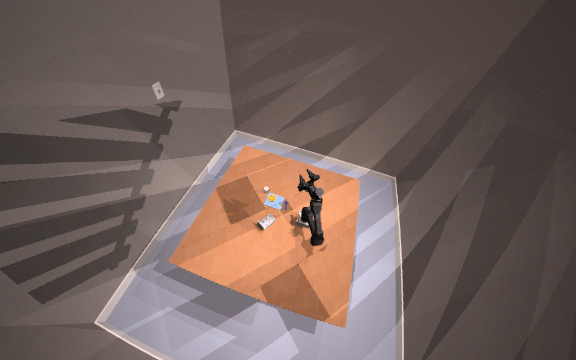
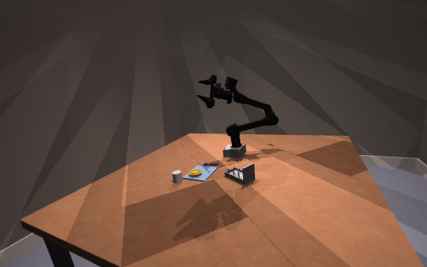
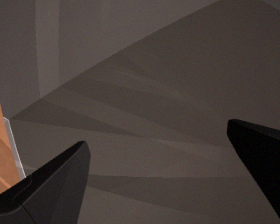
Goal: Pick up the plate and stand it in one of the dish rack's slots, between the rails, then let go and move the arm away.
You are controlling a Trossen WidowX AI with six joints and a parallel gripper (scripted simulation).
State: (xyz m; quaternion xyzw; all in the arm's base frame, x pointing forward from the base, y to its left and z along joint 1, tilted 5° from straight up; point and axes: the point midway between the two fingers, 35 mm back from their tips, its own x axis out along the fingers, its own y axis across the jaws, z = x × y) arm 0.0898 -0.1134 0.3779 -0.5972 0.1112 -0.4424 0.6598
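Now: gripper tip 42 cm above the yellow plate, 21 cm short of it and 1 cm to the right of it. From my gripper tip the other things lie so: white cup: 41 cm below, 27 cm ahead, 5 cm to the right; then blue utensil: 43 cm below, 7 cm ahead, 4 cm to the left; then light blue mat: 43 cm below, 18 cm ahead, 3 cm to the left.
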